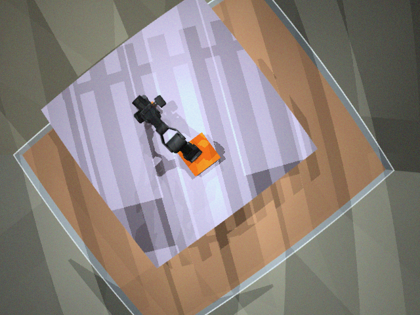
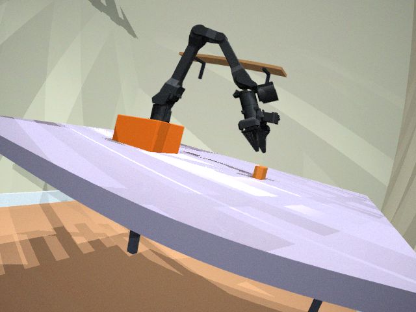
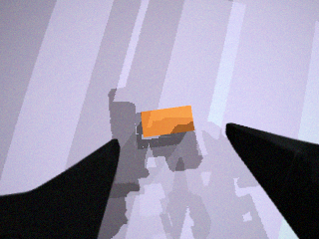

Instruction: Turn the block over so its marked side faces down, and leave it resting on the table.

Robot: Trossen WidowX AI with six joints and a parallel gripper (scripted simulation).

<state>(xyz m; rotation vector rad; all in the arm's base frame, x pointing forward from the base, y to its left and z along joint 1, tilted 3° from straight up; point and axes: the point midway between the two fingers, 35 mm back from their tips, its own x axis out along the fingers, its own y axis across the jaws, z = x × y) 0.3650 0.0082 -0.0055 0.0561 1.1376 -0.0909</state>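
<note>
My gripper tip is 60 mm above the orange block and 10 mm short of it.
</note>
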